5 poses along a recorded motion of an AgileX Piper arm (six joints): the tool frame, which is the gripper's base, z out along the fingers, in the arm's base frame.
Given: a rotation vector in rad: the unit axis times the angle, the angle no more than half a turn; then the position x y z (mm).
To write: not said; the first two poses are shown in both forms.
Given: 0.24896, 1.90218, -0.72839, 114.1, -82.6, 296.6
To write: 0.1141, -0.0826, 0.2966, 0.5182, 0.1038, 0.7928, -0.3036
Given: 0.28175, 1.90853, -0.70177, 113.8, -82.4, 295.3
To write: 0.1138, -0.0824, 0.2953, 0.5179, 0.1174, 0.7953, -0.2924
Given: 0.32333, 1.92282, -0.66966, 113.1, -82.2, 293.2
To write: 0.1131, -0.0822, 0.2932, 0.5141, 0.1345, 0.8000, -0.2786
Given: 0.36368, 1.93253, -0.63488, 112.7, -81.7, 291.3
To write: 0.1127, -0.0817, 0.2913, 0.5121, 0.1512, 0.8033, -0.2639
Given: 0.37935, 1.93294, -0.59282, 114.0, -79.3, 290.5
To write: 0.1140, -0.0793, 0.2905, 0.5161, 0.1580, 0.8049, -0.2468
